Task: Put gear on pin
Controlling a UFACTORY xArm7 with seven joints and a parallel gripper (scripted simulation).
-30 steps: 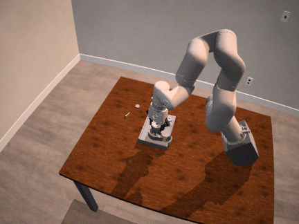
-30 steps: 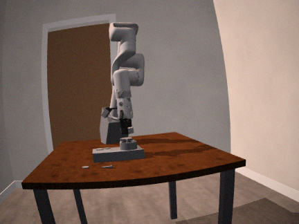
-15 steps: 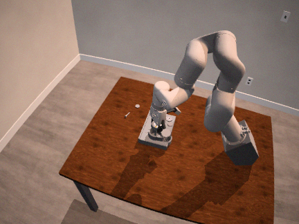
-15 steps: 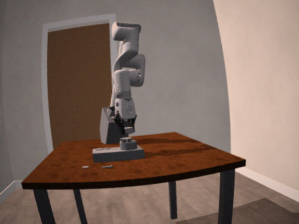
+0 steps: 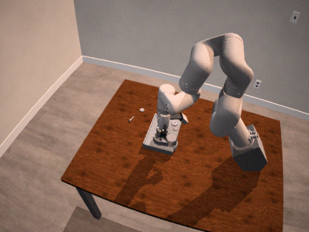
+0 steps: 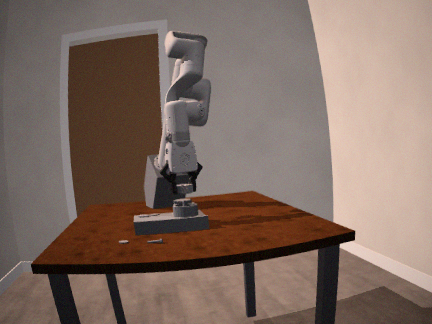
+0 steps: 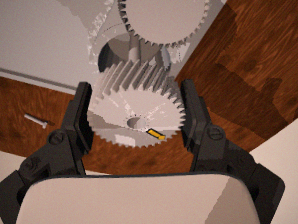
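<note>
Now: hand right at the toothed gear. Round my hand: small bolt: 22 cm ahead, 12 cm to the right, 12 cm below; then washer: 18 cm ahead, 22 cm to the right, 13 cm below.
</note>
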